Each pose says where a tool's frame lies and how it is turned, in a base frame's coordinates. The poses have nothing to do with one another.
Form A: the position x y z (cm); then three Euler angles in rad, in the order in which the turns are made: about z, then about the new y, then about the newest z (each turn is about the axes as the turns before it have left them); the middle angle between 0 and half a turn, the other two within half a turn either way.
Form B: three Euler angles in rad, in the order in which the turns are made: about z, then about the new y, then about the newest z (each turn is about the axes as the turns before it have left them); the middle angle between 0 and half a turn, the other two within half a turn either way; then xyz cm. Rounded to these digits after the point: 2 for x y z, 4 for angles.
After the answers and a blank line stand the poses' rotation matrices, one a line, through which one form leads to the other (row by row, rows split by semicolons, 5 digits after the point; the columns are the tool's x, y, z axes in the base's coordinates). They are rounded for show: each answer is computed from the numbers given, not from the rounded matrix.
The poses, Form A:
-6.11 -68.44 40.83 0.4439 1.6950 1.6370
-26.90 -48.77 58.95 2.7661 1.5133 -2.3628
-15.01 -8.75 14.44 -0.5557 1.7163 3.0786
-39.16 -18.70 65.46 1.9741 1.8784 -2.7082
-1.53 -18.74 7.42 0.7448 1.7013 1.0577
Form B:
0.4439 1.6950 1.6370 -6.11 -68.44 40.83
2.7661 1.5133 -2.3628 -26.90 -48.77 58.95
-0.5557 1.7163 3.0786 -15.01 -8.75 14.44
1.9741 1.8784 -2.7082 -39.16 -18.70 65.46
0.7448 1.7013 1.0577 -1.53 -18.74 7.42

-0.42112 0.14004 0.89613; 0.90463 -0.00666 0.42616; 0.06565 0.99012 -0.12388
0.29565 0.22347 -0.92879; 0.63848 0.67697 0.36612; 0.71059 -0.70126 0.05746
0.15614 -0.51874 0.84055; -0.02286 -0.85266 -0.52196; 0.98747 0.06229 -0.14499
0.27842 0.88463 -0.37404; 0.41755 0.23922 0.87660; 0.86495 -0.40024 -0.30278
-0.63751 -0.24937 0.72897; 0.59725 0.43775 0.67206; -0.48670 0.86382 -0.13013

